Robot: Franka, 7 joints.
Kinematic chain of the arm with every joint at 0, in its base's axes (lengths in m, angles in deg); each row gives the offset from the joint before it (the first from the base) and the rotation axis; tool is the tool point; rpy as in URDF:
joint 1: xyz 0 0 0.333 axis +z
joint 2: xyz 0 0 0 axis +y
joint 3: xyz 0 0 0.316 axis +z
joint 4: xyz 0.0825 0 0 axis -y
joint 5: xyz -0.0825 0 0.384 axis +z
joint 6: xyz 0 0 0 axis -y
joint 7: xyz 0.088 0 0 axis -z
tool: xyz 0 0 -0.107 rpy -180 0 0
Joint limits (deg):
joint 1: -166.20..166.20
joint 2: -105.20..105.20
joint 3: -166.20..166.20
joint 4: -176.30..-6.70
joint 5: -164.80..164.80
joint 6: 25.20..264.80
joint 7: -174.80..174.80
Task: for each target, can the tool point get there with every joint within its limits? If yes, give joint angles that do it. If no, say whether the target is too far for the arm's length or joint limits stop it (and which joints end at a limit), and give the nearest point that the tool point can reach.
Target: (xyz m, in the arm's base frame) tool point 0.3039 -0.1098 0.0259
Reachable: yes | joints -44.93 56.86 35.78 -142.39 74.08 226.36 108.85
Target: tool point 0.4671 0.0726 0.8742
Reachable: yes | joints -20.14 65.95 130.55 -45.67 46.80 63.11 133.14
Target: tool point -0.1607 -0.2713 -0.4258
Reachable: no: joint limits stop it (at a limit: joint 2) | nearest point -0.1589 -0.2683 -0.3600 | short by 0.066 m
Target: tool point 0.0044 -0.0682 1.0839
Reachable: yes | joints -130.55 -46.52 0.63 -81.06 -85.16 157.97 -83.64
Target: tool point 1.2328 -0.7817 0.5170
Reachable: no: too far | nearest point 0.7188 -0.4558 0.4403 | short by 0.613 m
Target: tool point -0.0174 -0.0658 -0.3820
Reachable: no: joint limits stop it (at a limit: joint 2) | nearest point -0.0231 -0.0874 -0.3245 | short by 0.062 m
